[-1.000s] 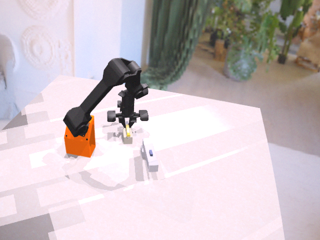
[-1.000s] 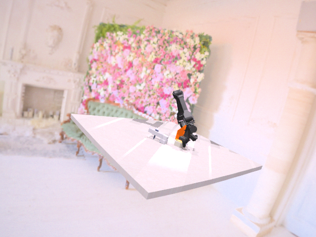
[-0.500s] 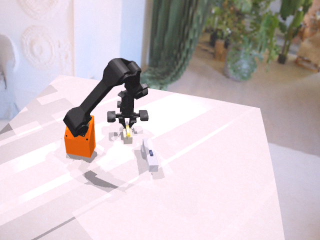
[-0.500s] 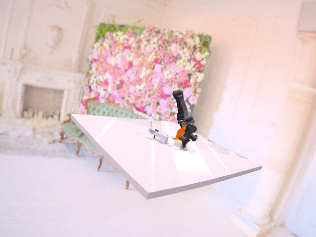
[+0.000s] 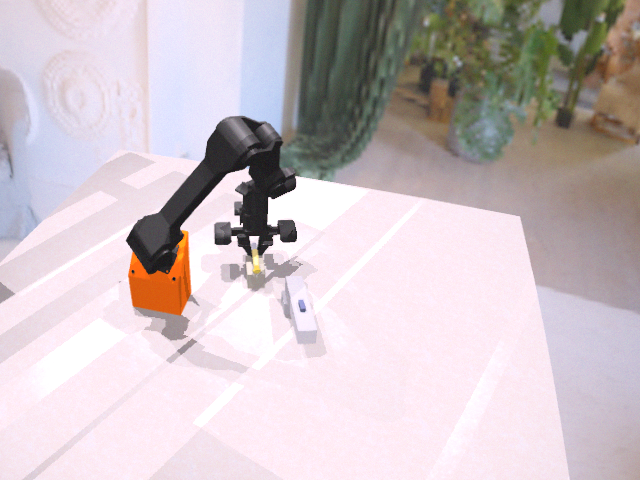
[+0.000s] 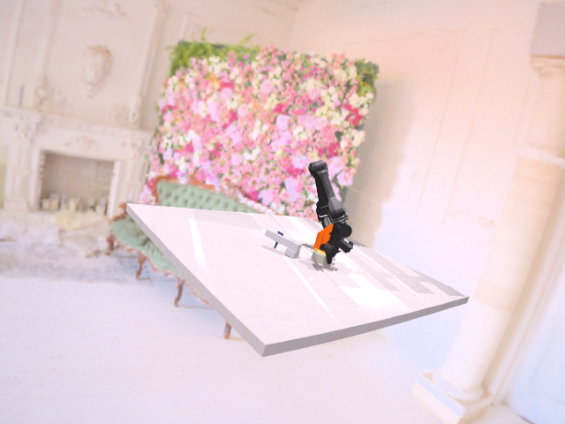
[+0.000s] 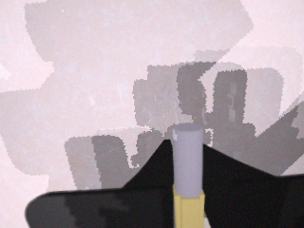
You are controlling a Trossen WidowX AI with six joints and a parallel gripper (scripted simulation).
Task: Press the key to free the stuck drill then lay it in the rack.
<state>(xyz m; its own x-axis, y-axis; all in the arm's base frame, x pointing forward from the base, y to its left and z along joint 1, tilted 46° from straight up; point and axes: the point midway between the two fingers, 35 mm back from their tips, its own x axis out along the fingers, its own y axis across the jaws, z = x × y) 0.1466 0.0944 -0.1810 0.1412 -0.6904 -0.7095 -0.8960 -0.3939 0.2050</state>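
My gripper tip is 20 mm short of the drill, 40 mm to the left of it and 40 mm below it. Also, from my gripper tip: blue key 170 mm ahead, 190 mm to the right, 40 mm above; housing block 160 mm ahead, 170 mm to the right, 40 mm above.
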